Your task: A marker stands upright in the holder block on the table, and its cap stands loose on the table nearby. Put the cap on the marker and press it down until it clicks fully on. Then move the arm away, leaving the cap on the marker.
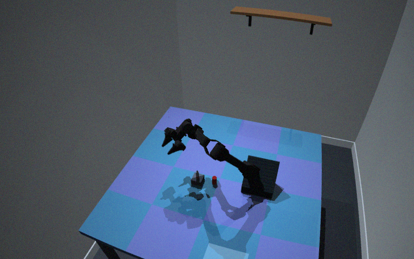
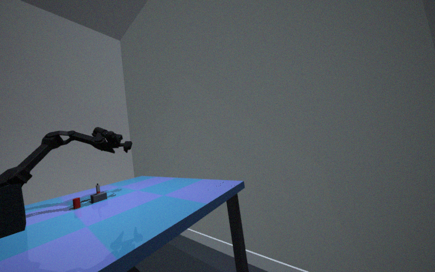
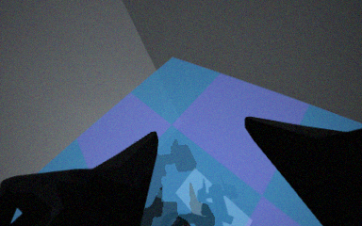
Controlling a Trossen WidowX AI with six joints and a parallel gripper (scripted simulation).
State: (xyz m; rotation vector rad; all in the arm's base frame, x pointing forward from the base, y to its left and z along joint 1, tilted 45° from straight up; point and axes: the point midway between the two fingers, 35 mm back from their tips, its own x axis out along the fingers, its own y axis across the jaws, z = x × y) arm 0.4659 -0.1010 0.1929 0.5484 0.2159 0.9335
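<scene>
My gripper tip is 27 cm past the red cap, 25 cm above it and 6 cm to the left of it. Also, from my gripper tip: holder block (26 cm below, 17 cm behind, 4 cm to the right).
</scene>
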